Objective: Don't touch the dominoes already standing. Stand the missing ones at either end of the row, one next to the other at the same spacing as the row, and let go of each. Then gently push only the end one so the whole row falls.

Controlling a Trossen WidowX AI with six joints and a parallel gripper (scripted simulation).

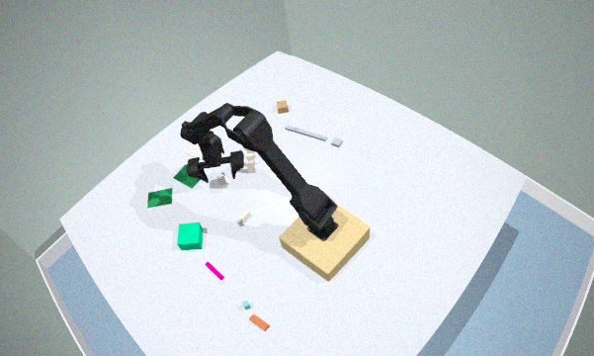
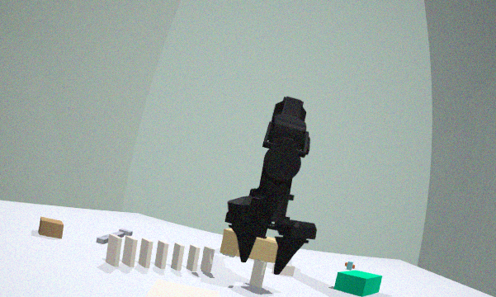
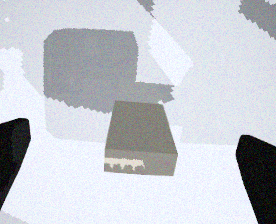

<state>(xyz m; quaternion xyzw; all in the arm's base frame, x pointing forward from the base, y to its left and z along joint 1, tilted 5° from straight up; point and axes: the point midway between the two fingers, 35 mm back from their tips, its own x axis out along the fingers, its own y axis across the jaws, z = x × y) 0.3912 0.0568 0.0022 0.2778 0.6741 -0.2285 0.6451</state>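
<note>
The green block is 80 mm behind my gripper tip, 210 mm to the left of it and 20 mm below it. Round my gripper tip: magenta stick 220 mm behind, 240 mm to the left, 30 mm below; then cream flat tile 190 mm ahead, 70 mm to the right, 30 mm below; then grey bar 60 mm behind, 350 mm to the right, 30 mm below.
</note>
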